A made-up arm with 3 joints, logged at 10 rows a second.
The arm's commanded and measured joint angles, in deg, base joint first. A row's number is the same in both.
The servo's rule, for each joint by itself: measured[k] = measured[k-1] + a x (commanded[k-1-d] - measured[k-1]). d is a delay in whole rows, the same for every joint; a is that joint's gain. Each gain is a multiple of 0.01, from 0.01 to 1. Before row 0 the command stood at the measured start. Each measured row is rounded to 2 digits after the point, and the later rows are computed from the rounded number. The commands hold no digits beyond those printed.
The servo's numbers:
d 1
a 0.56 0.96 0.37
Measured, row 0: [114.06, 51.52, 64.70]
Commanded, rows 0 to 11: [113.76, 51.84, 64.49]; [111.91, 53.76, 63.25]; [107.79, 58.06, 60.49]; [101.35, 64.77, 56.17]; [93.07, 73.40, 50.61]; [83.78, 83.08, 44.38]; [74.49, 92.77, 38.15]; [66.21, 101.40, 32.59]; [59.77, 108.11, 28.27]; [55.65, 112.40, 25.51]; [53.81, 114.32, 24.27]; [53.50, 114.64, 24.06]
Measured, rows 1 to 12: [114.06, 51.52, 64.70]; [113.89, 51.83, 64.62]; [112.78, 53.68, 64.11]; [109.99, 57.88, 62.77]; [105.15, 64.49, 60.33]; [98.39, 73.04, 56.73]; [90.21, 82.68, 52.16]; [81.41, 92.37, 46.98]; [72.90, 101.04, 41.66]; [65.55, 107.83, 36.71]; [60.01, 112.22, 32.57]; [56.54, 114.24, 29.50]
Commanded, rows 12 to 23: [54.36, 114.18, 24.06]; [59.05, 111.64, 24.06]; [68.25, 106.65, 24.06]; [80.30, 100.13, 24.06]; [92.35, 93.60, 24.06]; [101.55, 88.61, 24.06]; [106.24, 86.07, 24.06]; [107.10, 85.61, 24.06]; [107.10, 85.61, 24.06]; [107.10, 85.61, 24.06]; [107.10, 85.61, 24.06]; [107.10, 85.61, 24.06]
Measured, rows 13 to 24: [54.84, 114.62, 27.49]; [54.57, 114.20, 26.22]; [57.08, 111.74, 25.42]; [63.34, 106.85, 24.92]; [72.84, 100.40, 24.60]; [83.77, 93.87, 24.40]; [93.73, 88.82, 24.27]; [100.74, 86.18, 24.19]; [104.30, 85.63, 24.14]; [105.87, 85.61, 24.11]; [106.56, 85.61, 24.09]; [106.86, 85.61, 24.08]
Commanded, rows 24 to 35: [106.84, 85.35, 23.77]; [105.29, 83.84, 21.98]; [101.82, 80.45, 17.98]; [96.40, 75.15, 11.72]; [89.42, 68.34, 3.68]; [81.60, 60.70, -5.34]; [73.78, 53.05, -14.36]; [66.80, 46.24, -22.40]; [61.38, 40.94, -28.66]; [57.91, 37.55, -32.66]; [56.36, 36.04, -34.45]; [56.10, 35.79, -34.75]
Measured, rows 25 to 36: [106.99, 85.61, 24.07]; [106.91, 85.36, 23.96]; [106.00, 83.90, 23.23]; [103.66, 80.59, 21.29]; [99.59, 75.37, 17.75]; [93.89, 68.62, 12.54]; [87.01, 61.02, 5.92]; [79.60, 53.37, -1.58]; [72.43, 46.53, -9.28]; [66.24, 41.16, -16.45]; [61.58, 37.69, -22.45]; [58.66, 36.11, -26.89]
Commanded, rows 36 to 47: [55.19, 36.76, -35.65]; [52.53, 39.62, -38.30]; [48.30, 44.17, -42.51]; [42.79, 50.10, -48.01]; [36.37, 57.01, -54.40]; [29.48, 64.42, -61.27]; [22.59, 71.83, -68.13]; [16.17, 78.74, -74.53]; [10.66, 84.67, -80.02]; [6.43, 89.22, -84.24]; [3.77, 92.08, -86.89]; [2.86, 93.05, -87.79]
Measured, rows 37 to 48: [57.23, 35.80, -29.80]; [56.09, 36.72, -31.96]; [54.10, 39.50, -34.31]; [50.85, 43.98, -37.34]; [46.34, 49.86, -41.29]; [40.76, 56.72, -46.14]; [34.44, 64.11, -51.74]; [27.80, 71.52, -57.80]; [21.29, 78.45, -63.99]; [15.34, 84.42, -69.92]; [10.35, 89.03, -75.22]; [6.67, 91.96, -79.54]
